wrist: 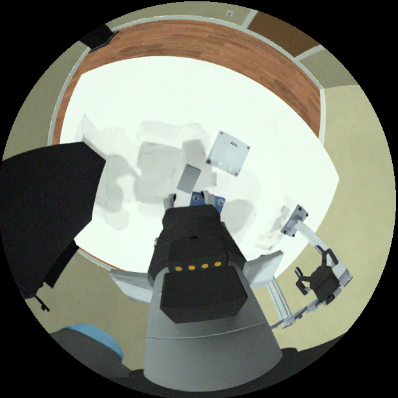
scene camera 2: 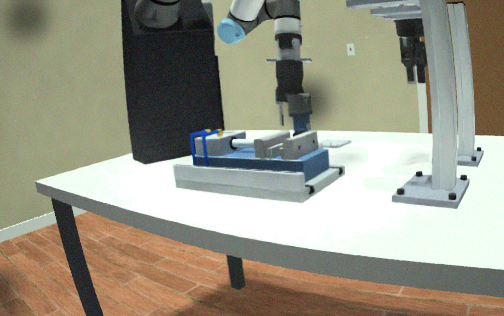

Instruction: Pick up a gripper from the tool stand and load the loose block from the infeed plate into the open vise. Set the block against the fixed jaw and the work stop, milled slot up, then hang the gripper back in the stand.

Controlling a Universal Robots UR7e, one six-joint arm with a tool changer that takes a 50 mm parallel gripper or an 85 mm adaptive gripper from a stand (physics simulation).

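Frame: origin at the arm's base, x right, y ahead, z up, level; centimetres.
Where they show: hand at its tool point: (scene camera 2: 288, 55); arm's base at its link origin: (scene camera 2: 156, 12).
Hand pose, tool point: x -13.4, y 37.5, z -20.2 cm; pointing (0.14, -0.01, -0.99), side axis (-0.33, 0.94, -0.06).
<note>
Each offset is from my tool point to the top centre of the thing. "spot": to the spot under its first point.
A grey, block-shaped piece {spot: dx +9.4, dy +6.8, dz -12.7 cm} (scene camera 2: 300, 102) (wrist: 189, 178) stands on a blue stand (scene camera 2: 302, 122) (wrist: 196, 198) behind the vise. I cannot tell for sure that it is the loose block, and no milled slot shows. My gripper (scene camera 2: 289, 120) (wrist: 189, 199) points down beside this piece, open, with no thing between its fingers; one finger is hidden in the scene view. The grey plate {dx -10.0, dy +6.4, dz -26.0 cm} (scene camera 2: 339, 143) (wrist: 222, 147) with corner screws lies flat on the table. The vise {dx +30.6, dy +7.0, dz -16.9 cm} (scene camera 2: 287, 163) has a gap between its jaws, where a small grey part {spot: dx +34.1, dy +13.3, dz -19.7 cm} (scene camera 2: 274, 151) shows.
The tool stand (scene camera 2: 440, 100) (wrist: 312, 235) is at the right, with a second black gripper (scene camera 2: 412, 52) (wrist: 322, 282) hanging from it. A tall black cabinet (scene camera 2: 172, 95) (wrist: 50, 195) stands left of the vise. A blue bracket {spot: dx +36.9, dy -4.1, dz -19.2 cm} (scene camera 2: 193, 150) rises at the vise's left end.
</note>
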